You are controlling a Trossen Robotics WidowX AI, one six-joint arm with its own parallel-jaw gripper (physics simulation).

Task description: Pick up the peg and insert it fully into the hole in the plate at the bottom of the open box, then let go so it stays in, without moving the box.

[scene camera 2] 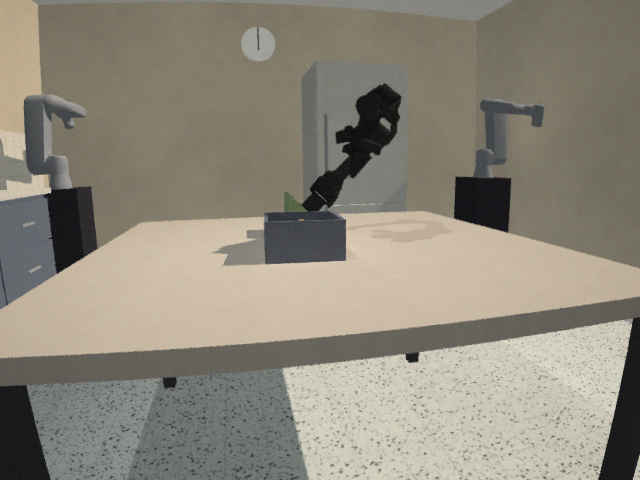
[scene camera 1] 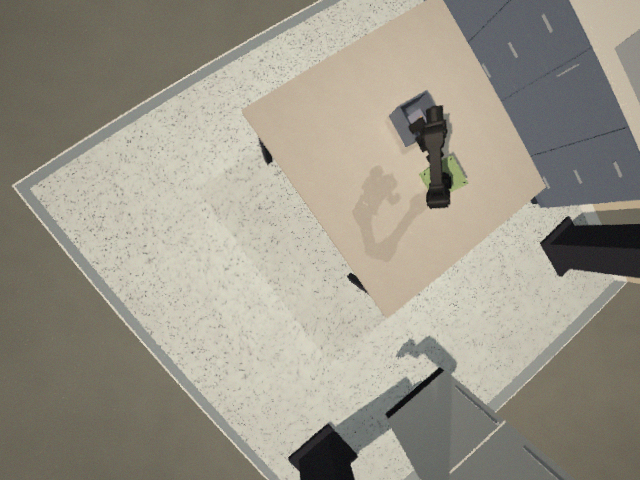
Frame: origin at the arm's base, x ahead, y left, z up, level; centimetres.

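Where they show: gripper, between the fingertips: (scene camera 2: pixel 351 177) (scene camera 1: pixel 419 144); arm's base, origin of its link: (scene camera 2: pixel 306 211).
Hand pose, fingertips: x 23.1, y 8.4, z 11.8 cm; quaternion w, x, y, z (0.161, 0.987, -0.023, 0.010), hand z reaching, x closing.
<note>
Each offset is from my fingertips to the centre of the thing. "spot": to the spot under its first point. Level surfaces: height alone.
The grey-blue open box @(dz -13.8, dx +10.2, dy -16.8 cm) (scene camera 1: pixel 404 128) (scene camera 2: pixel 305 241) stands upright on the table. A pale plate @(dz -15.3, dx +9.3, dy -16.8 cm) (scene camera 1: pixel 415 114) shows in part at its bottom in the first view; the arm covers the rest. A small orange spot @(spot: dz -10.2, dx +9.7, dy -17.0 cm) (scene camera 2: pixel 300 220) shows inside the box, just above the near wall's rim; it may be the peg, but it is too small to tell how it sits. The hole cannot be made out. My gripper (scene camera 1: pixel 426 151) (scene camera 2: pixel 357 169) is shut with nothing between its fingers. It is raised well above the table, apart from the box; its fingertips are hard to make out against the dark arm.
A green plate (scene camera 1: pixel 458 176) (scene camera 2: pixel 291 202) lies at the arm's base. The arm passes partly over the box in the first view. The beige table @(dz -18.7 cm) (scene camera 1: pixel 330 129) (scene camera 2: pixel 180 304) carries both. Blue-grey cabinets (scene camera 1: pixel 537 103) stand beside it, and a grey fridge (scene camera 2: pixel 356 77) stands behind.
</note>
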